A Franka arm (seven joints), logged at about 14 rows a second.
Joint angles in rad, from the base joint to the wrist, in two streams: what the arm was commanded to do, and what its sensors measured. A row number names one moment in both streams.
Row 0, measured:
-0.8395, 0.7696, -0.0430, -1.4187, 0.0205, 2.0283, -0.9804
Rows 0 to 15, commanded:
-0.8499, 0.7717, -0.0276, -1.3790, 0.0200, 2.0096, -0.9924
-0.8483, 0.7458, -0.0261, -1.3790, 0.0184, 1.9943, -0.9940
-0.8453, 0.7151, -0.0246, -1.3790, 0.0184, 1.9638, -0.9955
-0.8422, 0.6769, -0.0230, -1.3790, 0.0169, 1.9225, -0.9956
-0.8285, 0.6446, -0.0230, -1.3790, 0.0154, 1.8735, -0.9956
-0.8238, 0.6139, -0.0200, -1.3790, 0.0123, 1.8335, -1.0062
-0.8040, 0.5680, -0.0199, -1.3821, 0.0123, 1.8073, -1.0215
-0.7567, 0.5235, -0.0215, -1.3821, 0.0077, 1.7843, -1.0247
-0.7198, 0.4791, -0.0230, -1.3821, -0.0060, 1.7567, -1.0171
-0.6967, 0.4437, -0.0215, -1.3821, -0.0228, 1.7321, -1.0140
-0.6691, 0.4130, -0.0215, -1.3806, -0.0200, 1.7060, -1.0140
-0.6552, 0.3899, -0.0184, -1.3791, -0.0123, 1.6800, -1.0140
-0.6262, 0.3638, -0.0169, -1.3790, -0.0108, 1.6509, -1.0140
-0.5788, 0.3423, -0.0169, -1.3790, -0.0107, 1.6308, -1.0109
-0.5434, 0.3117, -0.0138, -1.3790, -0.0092, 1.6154, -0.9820
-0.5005, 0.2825, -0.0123, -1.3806, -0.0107, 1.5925, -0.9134
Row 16, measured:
-0.5713, 0.3465, -0.0081, -1.3543, -0.0003, 1.6282, -0.9881
